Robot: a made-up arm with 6 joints.
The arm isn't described. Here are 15 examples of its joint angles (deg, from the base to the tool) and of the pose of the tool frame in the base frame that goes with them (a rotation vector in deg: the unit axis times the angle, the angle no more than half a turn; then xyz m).
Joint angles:
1: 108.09 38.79 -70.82 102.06 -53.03 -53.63
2: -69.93 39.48 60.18 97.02 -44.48 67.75
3: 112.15 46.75 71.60 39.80 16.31 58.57
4: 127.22 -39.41 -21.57 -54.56 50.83 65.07
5: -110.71 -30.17 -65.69 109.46 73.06 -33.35
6: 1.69 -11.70 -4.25 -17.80 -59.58 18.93
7: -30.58 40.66 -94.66 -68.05 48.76 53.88
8: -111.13 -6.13 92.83 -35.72 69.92 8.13
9: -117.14 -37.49 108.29 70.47 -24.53 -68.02
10: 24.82 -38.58 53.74 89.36 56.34 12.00
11: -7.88 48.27 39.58 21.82 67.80 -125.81
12: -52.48 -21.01 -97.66 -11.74 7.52 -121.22
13: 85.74 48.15 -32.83 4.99 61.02 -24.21
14: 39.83 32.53 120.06 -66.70 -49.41 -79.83
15: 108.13 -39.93 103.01 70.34 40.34 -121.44
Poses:
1: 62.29 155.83 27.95 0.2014 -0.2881 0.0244
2: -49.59 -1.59 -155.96 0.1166 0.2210 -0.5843
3: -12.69 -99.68 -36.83 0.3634 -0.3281 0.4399
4: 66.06 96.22 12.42 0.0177 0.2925 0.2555
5: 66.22 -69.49 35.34 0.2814 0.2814 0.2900
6: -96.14 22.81 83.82 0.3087 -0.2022 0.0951
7: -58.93 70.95 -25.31 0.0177 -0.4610 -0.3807
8: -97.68 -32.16 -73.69 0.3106 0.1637 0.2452
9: 28.71 122.82 26.38 0.4301 0.2172 -0.3084
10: -164.84 65.59 10.33 0.5070 -0.5449 -0.0604
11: -14.60 43.17 -9.15 0.3849 -0.1084 -0.4558
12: 146.06 3.31 46.99 0.4109 -0.1926 -0.3669
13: -134.08 33.91 -22.26 0.4743 -0.3456 0.2772
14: 163.99 -35.72 -7.33 -0.0379 -0.1391 -0.2215
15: -132.58 -94.70 -67.79 0.4768 0.0539 0.4578
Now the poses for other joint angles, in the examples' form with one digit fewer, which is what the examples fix.
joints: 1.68 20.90 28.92 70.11 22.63 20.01
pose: -86.3 74.2 111.2 0.303 -0.337 -0.485
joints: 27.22 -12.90 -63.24 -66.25 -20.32 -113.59
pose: 41.7 -2.8 -2.6 0.078 -0.431 0.201
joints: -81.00 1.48 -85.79 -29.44 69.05 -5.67
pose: 57.1 31.9 -54.4 0.385 0.062 -0.561
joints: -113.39 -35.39 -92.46 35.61 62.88 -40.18
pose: 125.7 -56.4 -20.7 0.481 0.014 -0.081
